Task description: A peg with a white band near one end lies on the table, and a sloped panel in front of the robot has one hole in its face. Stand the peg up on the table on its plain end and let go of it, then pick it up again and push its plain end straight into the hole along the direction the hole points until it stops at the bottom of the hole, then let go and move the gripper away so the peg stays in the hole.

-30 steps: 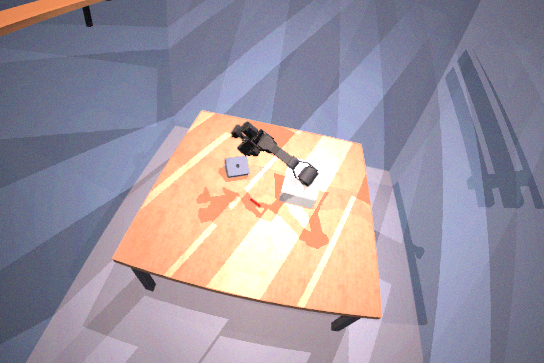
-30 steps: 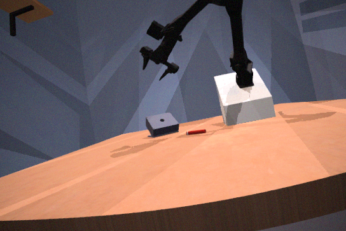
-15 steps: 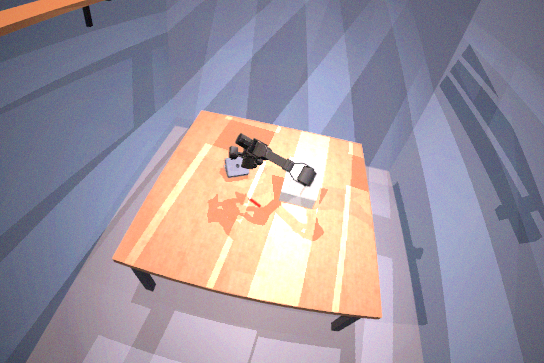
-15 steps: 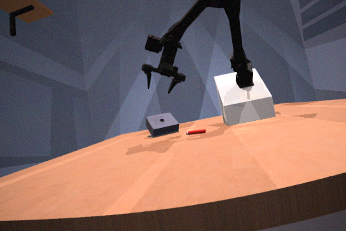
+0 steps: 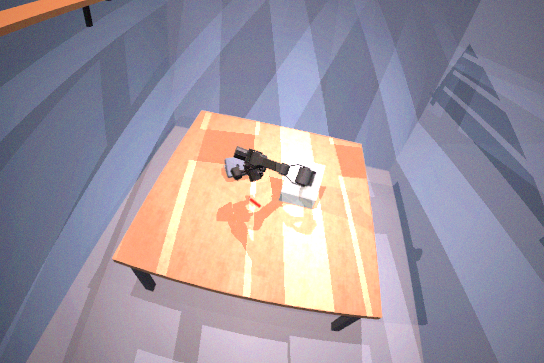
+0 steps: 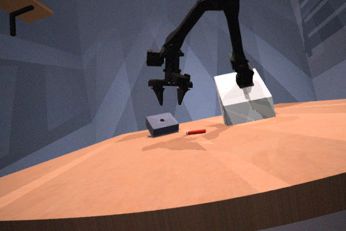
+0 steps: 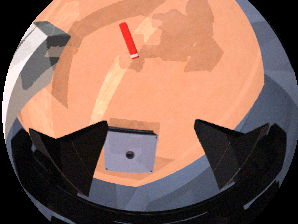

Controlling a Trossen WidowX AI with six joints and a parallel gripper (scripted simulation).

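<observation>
My gripper tip is 12 cm above the red peg, 7 cm past it and 4 cm to the right of it. The rest, counted from my gripper tip: blue-grey sloped panel: 15 cm to the right, 8 cm below, 8 cm ahead.
</observation>
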